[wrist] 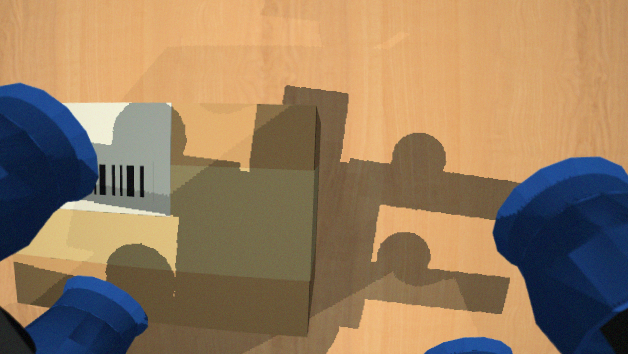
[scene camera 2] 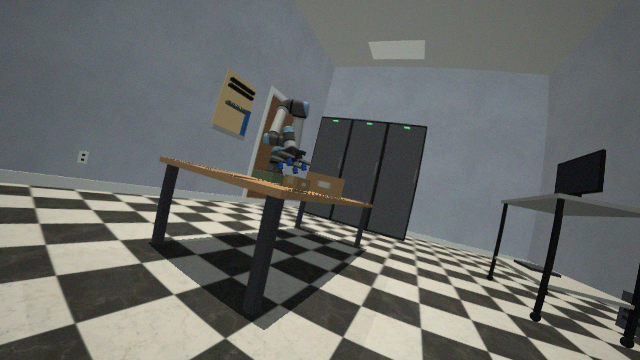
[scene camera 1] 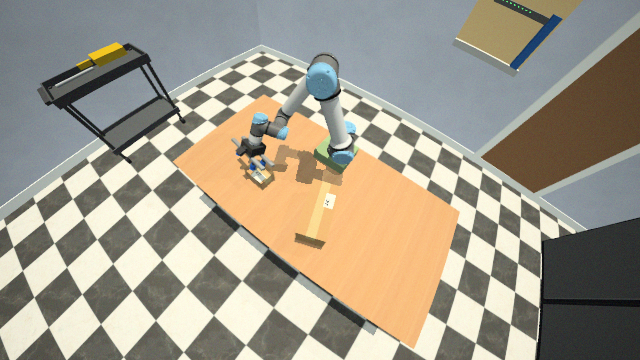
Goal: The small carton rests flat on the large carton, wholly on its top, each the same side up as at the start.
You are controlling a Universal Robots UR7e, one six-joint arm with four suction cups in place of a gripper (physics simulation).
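Places are measured from the arm's base along level axes (x ahead, y left, z up), in millimetres.
Where they show: hand at its tool point: point(wrist: 283, 279) point(scene camera 2: 292, 169); arm's base at its link origin: point(scene camera 2: 273, 173).
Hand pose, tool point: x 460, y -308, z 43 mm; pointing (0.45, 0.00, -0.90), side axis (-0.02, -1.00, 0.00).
Things, the pixels of their top centre, and the offset from my tool point.
- small carton at its top centre: point(wrist: 143, 217) point(scene camera 1: 258, 170) point(scene camera 2: 298, 177) 2 mm ahead, 70 mm left, 40 mm down
- large carton at its top centre: point(scene camera 1: 319, 208) point(scene camera 2: 326, 176) 53 mm back, 497 mm left, 38 mm up
The small carton point(scene camera 1: 260, 177) point(scene camera 2: 303, 184) point(wrist: 245, 220), brown with a pale tape strip and a white barcode label, rests on the table near its left end in scene camera 1. The large carton point(scene camera 1: 318, 216) point(scene camera 2: 326, 184), long and brown with a white label, stands apart from it, nearer the table's middle; it does not show in the wrist view. My gripper point(scene camera 1: 252, 161) point(scene camera 2: 294, 166) point(wrist: 300, 250) is open, with nothing held on its four blue cups. It hangs a little above the small carton. In the wrist view, the left cups overlap the carton and the right cups are over bare table.
The arm's green base block point(scene camera 1: 327, 156) point(scene camera 2: 267, 175) stands on the wooden table point(scene camera 1: 390, 240) point(scene camera 2: 220, 175), behind the cartons. A black cart point(scene camera 1: 105, 82) with yellow boxes stands beyond the table. Dark cabinets point(scene camera 1: 590, 270) point(scene camera 2: 367, 175) and a side desk point(scene camera 2: 575, 202) with a monitor point(scene camera 2: 580, 172) stand farther off.
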